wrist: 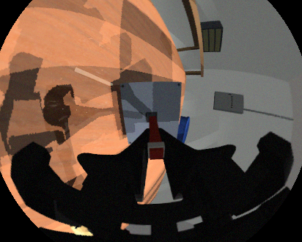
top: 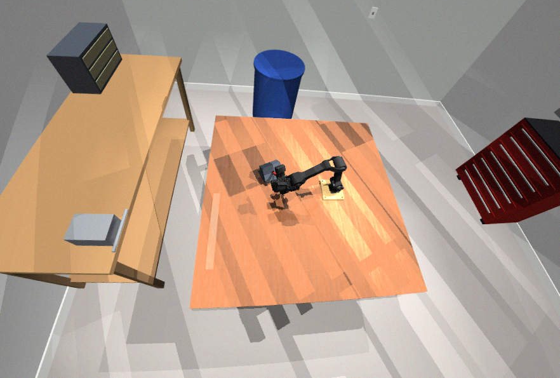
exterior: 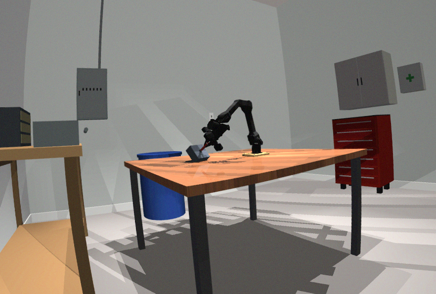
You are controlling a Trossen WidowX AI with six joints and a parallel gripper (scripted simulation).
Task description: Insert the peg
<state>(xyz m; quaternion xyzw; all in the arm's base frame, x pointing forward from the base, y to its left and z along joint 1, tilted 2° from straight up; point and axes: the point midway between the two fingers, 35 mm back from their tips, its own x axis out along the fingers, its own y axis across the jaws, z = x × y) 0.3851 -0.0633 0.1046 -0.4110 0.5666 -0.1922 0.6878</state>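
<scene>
Now: gripper tip 20 mm short of the panel, 60 mm to the left of it and 50 mm above it. Also, from my gripper tip: red peg (10 mm to the left, 10 mm above).
</scene>
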